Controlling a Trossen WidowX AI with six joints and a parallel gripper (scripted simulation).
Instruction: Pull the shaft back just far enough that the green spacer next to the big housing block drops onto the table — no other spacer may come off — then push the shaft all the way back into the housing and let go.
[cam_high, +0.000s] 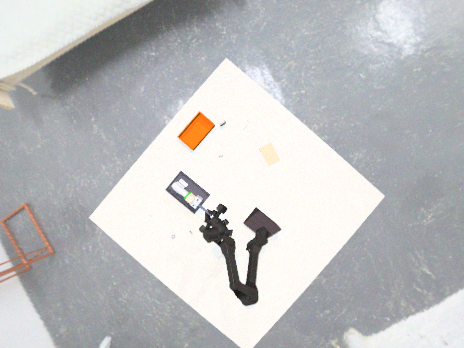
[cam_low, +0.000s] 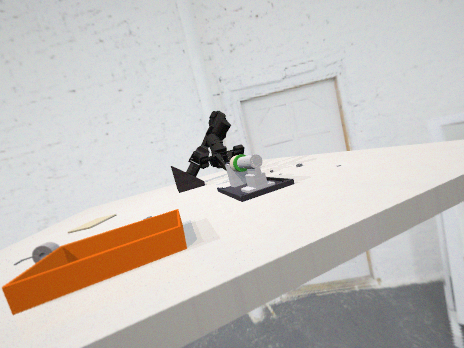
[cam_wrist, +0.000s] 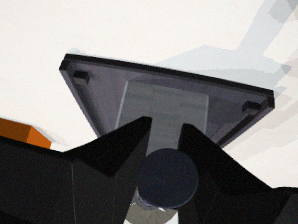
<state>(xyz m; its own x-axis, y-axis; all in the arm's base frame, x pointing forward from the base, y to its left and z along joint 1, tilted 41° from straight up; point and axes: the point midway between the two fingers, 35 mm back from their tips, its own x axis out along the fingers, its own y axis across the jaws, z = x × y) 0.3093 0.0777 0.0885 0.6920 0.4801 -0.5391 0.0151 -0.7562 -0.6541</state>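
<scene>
The dark grey shaft lies 6 cm ahead of my gripper tip and 2 cm above it. Round my gripper tip: orange tray (35 cm ahead, 31 cm to the right, 5 cm below); green spacer (13 cm ahead, 2 cm above); tan card (7 cm behind, 49 cm to the right, 5 cm below).
</scene>
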